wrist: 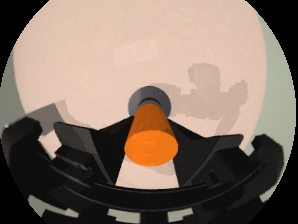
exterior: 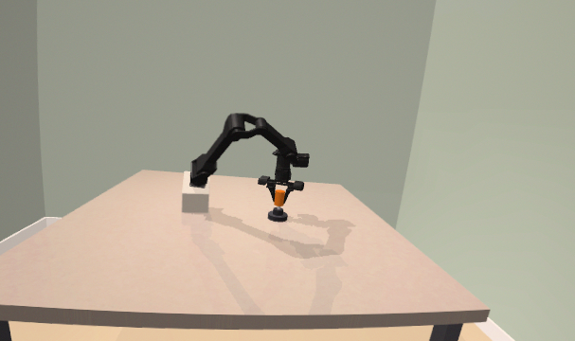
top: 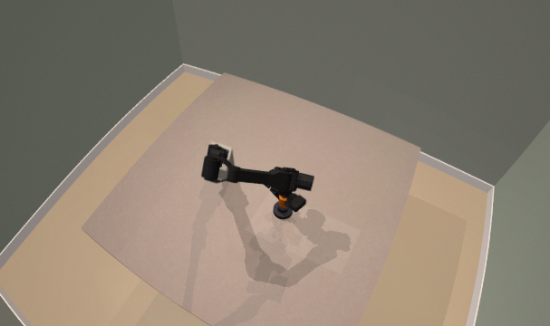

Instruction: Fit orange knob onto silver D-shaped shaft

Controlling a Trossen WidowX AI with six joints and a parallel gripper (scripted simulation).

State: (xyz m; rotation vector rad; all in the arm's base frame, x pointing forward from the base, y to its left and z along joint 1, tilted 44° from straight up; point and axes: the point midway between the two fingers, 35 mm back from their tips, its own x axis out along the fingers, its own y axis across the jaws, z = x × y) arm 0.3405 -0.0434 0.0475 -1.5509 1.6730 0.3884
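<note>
Now: gripper tip 40 mm above the round pedestal. Round my gripper tip: orange knob 30 mm above.
</note>
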